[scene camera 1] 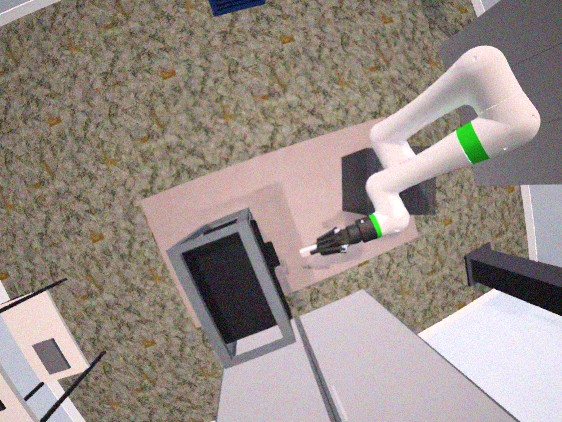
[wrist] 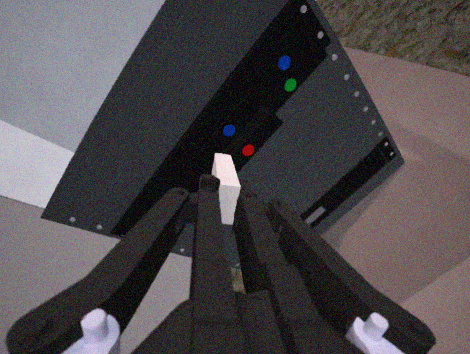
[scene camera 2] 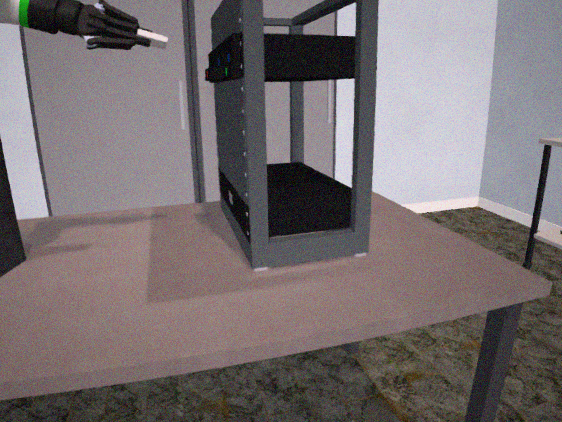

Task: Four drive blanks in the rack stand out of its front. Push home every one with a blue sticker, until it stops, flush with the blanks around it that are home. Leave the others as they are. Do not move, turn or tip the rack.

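Note:
The grey rack [scene camera 1: 270,287] [scene camera 2: 256,150] [wrist: 320,120] stands upright on the table, with a black drive unit high in its front. In the wrist view, the unit's face shows a blue sticker [wrist: 284,62] above a green sticker [wrist: 290,85], and another blue sticker [wrist: 229,130] beside a red sticker [wrist: 248,150]. The blank with the red sticker [scene camera 2: 207,73] plainly stands out. How far the blue-stickered blanks stand out is unclear. My gripper [scene camera 1: 318,246] [scene camera 2: 137,34] [wrist: 220,168] is shut, with a white tip piece [scene camera 1: 307,250] [scene camera 2: 154,38] at its fingertips, apart from the rack's front.
The rack stands on the pinkish table [scene camera 1: 220,192] [scene camera 2: 200,330]. A black unit with a light label [wrist: 315,215] sits low in the rack. A grey cabinet [scene camera 1: 370,360] [scene camera 2: 115,125] stands beside the table. The dark arm base [scene camera 1: 354,187] is behind the gripper.

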